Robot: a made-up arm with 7 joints.
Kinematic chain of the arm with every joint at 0, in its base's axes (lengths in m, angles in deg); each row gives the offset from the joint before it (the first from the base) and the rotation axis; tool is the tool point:
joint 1: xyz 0 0 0.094 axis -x
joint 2: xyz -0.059 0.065 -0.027 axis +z
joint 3: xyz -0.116 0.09 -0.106 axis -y
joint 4: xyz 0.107 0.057 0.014 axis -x
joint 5: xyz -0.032 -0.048 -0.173 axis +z
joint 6: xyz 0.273 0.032 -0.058 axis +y
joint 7: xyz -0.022 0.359 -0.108 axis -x
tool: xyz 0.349 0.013 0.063
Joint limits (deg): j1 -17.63..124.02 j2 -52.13..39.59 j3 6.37..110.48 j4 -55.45..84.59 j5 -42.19..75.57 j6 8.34..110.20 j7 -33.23..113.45
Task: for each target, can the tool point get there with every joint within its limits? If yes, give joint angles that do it. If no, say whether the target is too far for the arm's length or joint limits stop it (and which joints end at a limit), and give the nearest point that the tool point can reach.
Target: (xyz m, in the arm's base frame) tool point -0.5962 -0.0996 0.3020
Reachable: no: joint limits stop it (at a limit: joint 1, joint 3, joint 4, joint 5, joint 6, joint 7) | nearest point -0.5875 -0.1754 0.3496 | short by 0.090 m
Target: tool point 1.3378 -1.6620 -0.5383
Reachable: no: too far | nearest point 0.5428 -0.7777 -0.2158 | short by 1.232 m
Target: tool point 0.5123 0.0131 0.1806
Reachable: yes | joints 17.31 -22.63 78.54 31.85 -20.68 100.71 64.07
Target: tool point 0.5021 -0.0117 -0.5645
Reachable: yes | joints 29.84 6.43 21.48 43.69 11.77 27.58 66.41
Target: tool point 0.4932 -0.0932 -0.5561
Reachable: yes | joints 109.56 5.60 57.71 5.40 1.25 19.80 81.30
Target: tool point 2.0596 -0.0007 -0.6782
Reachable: no: too far | nearest point 0.8135 -0.0004 -0.3236 | short by 1.296 m
